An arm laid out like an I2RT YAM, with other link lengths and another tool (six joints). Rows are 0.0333 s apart.
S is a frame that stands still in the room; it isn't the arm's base.
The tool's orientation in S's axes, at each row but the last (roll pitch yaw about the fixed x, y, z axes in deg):
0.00 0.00 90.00
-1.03 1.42 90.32
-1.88 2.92 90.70
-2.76 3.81 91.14
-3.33 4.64 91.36
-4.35 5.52 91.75
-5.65 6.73 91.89
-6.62 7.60 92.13
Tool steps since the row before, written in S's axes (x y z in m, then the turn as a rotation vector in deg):
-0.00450 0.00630 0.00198 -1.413 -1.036 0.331
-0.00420 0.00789 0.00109 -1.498 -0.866 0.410
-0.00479 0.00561 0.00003 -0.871 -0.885 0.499
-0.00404 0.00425 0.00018 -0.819 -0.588 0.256
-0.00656 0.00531 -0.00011 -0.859 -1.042 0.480
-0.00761 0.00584 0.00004 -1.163 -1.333 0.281
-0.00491 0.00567 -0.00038 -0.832 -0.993 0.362
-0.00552 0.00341 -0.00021 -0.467 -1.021 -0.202
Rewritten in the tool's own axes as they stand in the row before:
0.00630 0.00450 0.00198 -1.036 1.413 0.331
0.00788 0.00413 0.00136 -0.868 1.496 0.416
0.00566 0.00471 0.00047 -0.899 0.866 0.482
0.00431 0.00393 0.00066 -0.587 0.819 0.257
0.00546 0.00640 0.00071 -1.057 0.859 0.446
0.00604 0.00736 0.00119 -1.318 1.188 0.246
0.00583 0.00467 0.00077 -1.001 0.836 0.330
0.00361 0.00532 0.00089 -0.967 0.540 -0.272

